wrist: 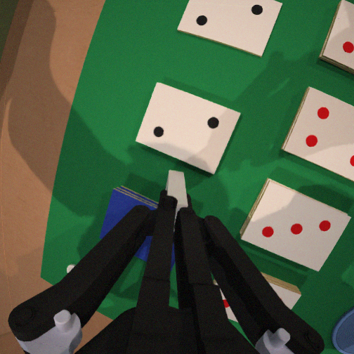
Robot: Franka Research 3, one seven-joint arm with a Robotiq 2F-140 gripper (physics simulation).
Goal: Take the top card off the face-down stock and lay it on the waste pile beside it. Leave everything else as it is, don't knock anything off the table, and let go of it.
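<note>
The face-down stock [116, 217] is a small stack with a blue top, left of centre in the wrist view; the gripper's fingers and linkage hide its right and lower parts. A white card with two black dots [185, 112] lies face up beside the stock, above it in the view, where the waste pile is. My gripper [173, 182] is shut with nothing between its fingers. Its pale tips show over the green mat between the stock's upper right corner and the lower edge of the two-dot card. Their height above the mat is hard to tell.
Another card with two black dots [230, 27] lies at the top. Red-dotted piles [295, 215] [327, 132] [342, 30] line the right side, one partly behind the gripper. A blue round object [346, 332] is at the lower right. The green mat [95, 100] borders brown table [30, 200] at left.
</note>
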